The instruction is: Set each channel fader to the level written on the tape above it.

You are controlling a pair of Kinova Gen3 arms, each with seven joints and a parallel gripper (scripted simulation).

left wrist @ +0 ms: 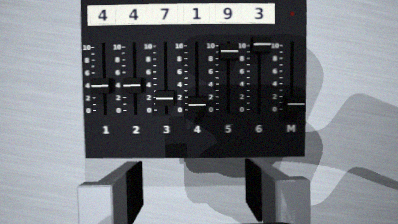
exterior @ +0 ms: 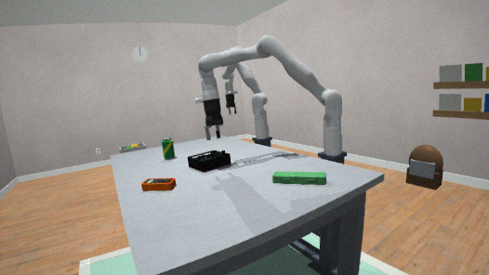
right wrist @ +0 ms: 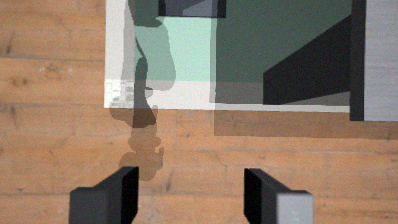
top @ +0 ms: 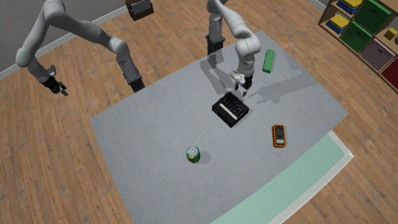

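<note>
Right now the fader 4 is 10 cm below my left hand and 3 cm to the right of it. The rest, counted from my left hand: fader 2: 10 cm below, 5 cm ahead, 3 cm to the right; then fader 5: 10 cm below, 7 cm to the right, 1 cm behind; then fader 3: 10 cm below, 3 cm to the right, 3 cm ahead.
</note>
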